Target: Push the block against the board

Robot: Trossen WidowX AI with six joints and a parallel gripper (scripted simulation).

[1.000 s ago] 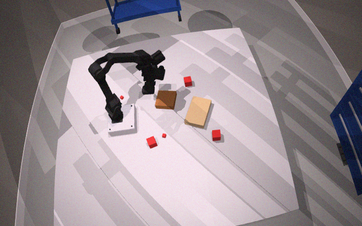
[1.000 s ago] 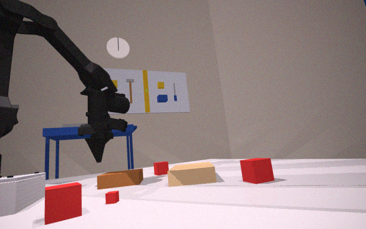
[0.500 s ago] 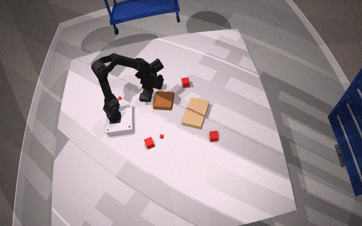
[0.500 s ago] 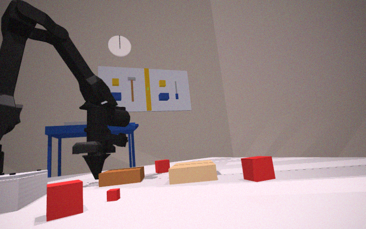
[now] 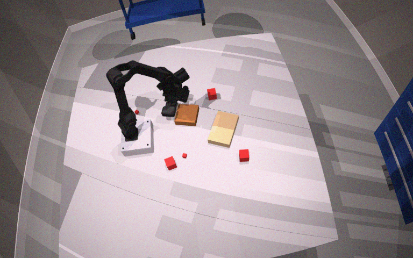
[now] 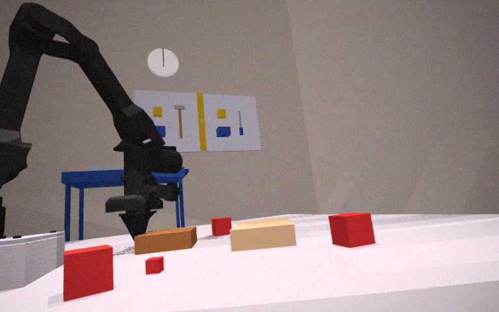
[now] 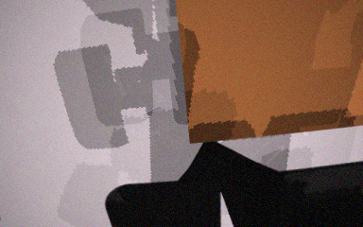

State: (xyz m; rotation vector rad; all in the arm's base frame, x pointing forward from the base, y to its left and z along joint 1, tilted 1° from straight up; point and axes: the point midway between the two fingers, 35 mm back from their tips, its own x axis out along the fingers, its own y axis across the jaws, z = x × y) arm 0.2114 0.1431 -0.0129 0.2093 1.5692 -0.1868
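Right now the square block is 60 mm ahead of my gripper tip, 50 mm to the right of it and 10 mm above it. From my gripper tip the other things lie so: tan board 220 mm ahead, 160 mm to the right, 10 mm above.
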